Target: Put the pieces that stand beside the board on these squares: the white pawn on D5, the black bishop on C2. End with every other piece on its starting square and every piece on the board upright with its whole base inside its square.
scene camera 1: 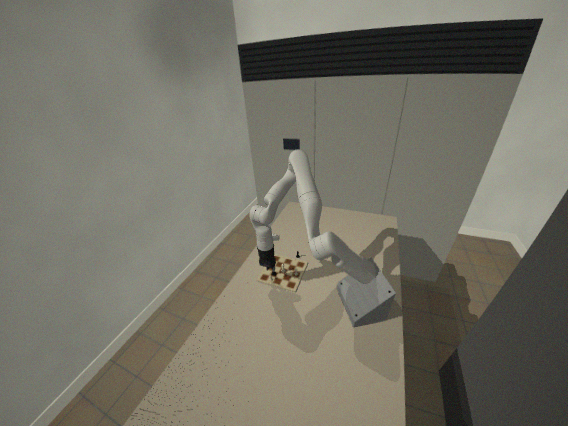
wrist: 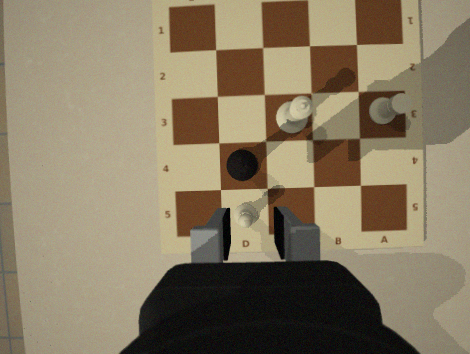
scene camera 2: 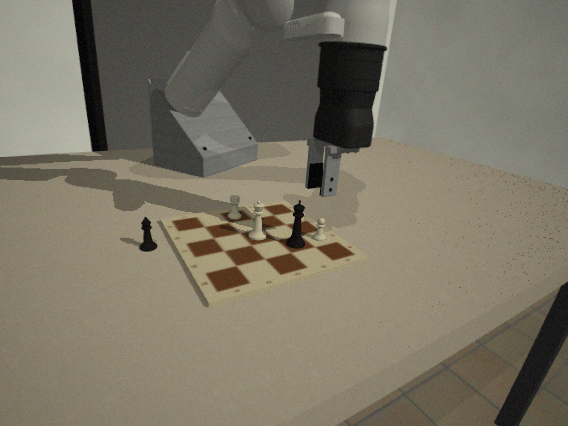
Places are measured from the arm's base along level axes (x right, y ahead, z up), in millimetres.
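Pixels of known places: gripper, fingertip midpoint: (scene camera 1: 271, 269) (wrist: 252, 225) (scene camera 2: 320, 191); arm's base at its link origin: (scene camera 1: 365, 273) (scene camera 2: 183, 101).
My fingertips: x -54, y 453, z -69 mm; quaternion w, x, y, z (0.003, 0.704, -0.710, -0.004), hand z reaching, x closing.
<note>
Ahead of a thing's pixels: the offset from my fingertips to its top centre. "spot": to the spot under its first point.
The white pawn {dx -5, dy +4, dz -38 mm} (scene camera 2: 320, 231) (wrist: 245, 214) stands upright on D5, and its base looks inside the square. My gripper (scene camera 2: 321, 191) (wrist: 252, 225) is partly open and empty, pointing down above the pawn, with a gap between the fingertips and its head. The black bishop {dx +212, dy -72, dz -32 mm} (scene camera 1: 298, 255) (scene camera 2: 147, 236) stands upright on the table beside the board (scene camera 2: 210, 298) (wrist: 162, 200); it does not show in the wrist view. Square C2 {spot: dx +112, dy -32, dz -70 mm} (scene camera 2: 232, 242) (wrist: 287, 71) is a light square and bare.
A tall black king {dx +36, dy +6, dz -6 mm} (scene camera 2: 297, 227) (wrist: 242, 165) stands on D4, close to the pawn. A white queen {dx +73, dy -36, dz -17 mm} (scene camera 2: 257, 223) (wrist: 294, 116) stands on C3, and a white rook {dx +76, dy -110, dz -37 mm} (scene camera 2: 234, 208) (wrist: 383, 110) on A3. The arm's grey base (scene camera 1: 366, 298) (scene camera 2: 202, 145) stands beyond the board.
</note>
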